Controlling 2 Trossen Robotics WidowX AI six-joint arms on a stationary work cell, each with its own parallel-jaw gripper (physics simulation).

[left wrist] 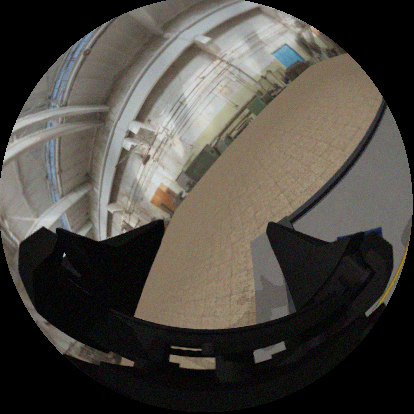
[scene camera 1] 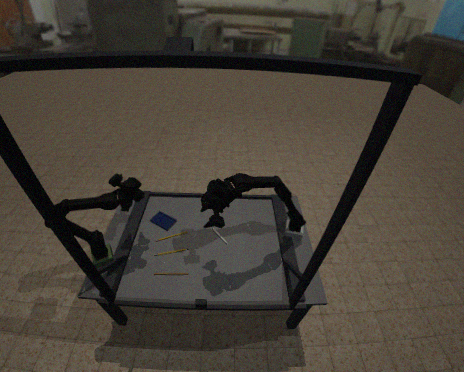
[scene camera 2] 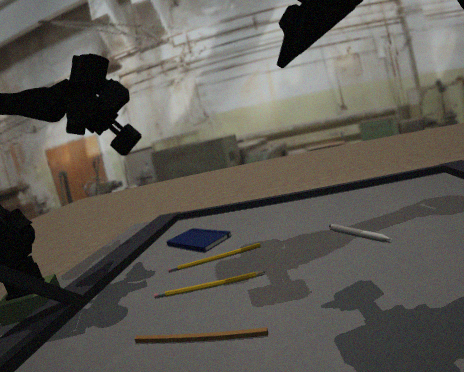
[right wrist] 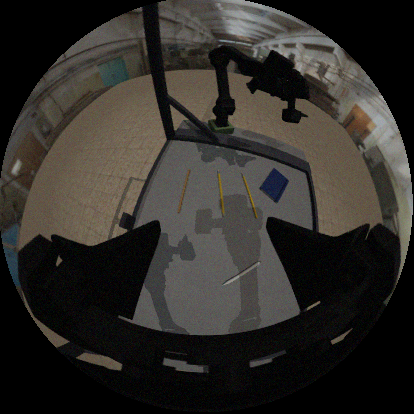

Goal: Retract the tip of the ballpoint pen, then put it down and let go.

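Pixels of known places: left gripper, fingertip midpoint: (left wrist: pixel 217 226) (scene camera 2: pixel 114 124) (right wrist: pixel 307 104); right gripper, fingertip midpoint: (scene camera 1: pixel 202 219) (scene camera 2: pixel 287 60) (right wrist: pixel 214 224); left arm's base, origin of the base link: (scene camera 1: pixel 101 253) (right wrist: pixel 220 122); right arm's base, origin of the base link: (scene camera 1: pixel 294 227).
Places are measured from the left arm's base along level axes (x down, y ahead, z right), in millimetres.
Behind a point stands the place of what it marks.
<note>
A white ballpoint pen (scene camera 1: pixel 220 235) {z 174, x 29, y 633 mm} (scene camera 2: pixel 360 233) {z 183, x 33, y 627 mm} (right wrist: pixel 242 273) {z 171, x 29, y 631 mm} lies flat and slanted on the grey table, right of the pencils in the scene views. Its tapered end points right in scene camera 2; I cannot tell whether the writing tip is out. My right gripper (scene camera 1: pixel 209 214) {z 250, x -268, y 496 mm} (right wrist: pixel 214 224) {z 250, x -268, y 496 mm} is open and empty, high above the table near the pen; the pen shows beyond and between its fingers in the right wrist view. My left gripper (left wrist: pixel 217 226) {z -178, x -282, y 259 mm} is open and empty, raised near the table's left edge, away from the pen.
Two yellow pencils (scene camera 2: pixel 215 258) {z 43, x 36, y 384 mm} (scene camera 2: pixel 210 285) {z 144, x 36, y 346 mm} and an orange-brown stick (scene camera 2: pixel 201 336) {z 267, x 33, y 300 mm} (scene camera 1: pixel 171 274) {z 266, x 36, y 296 mm} lie left of the pen in the scene views. A blue book (scene camera 1: pixel 163 220) {z -91, x 28, y 380 mm} (scene camera 2: pixel 199 239) {z -72, x 28, y 380 mm} (right wrist: pixel 274 185) {z -84, x 28, y 388 mm} lies behind them. Dark frame posts (scene camera 1: pixel 356 186) {z 705, x -729, y 714 mm} rise at the table's sides.
</note>
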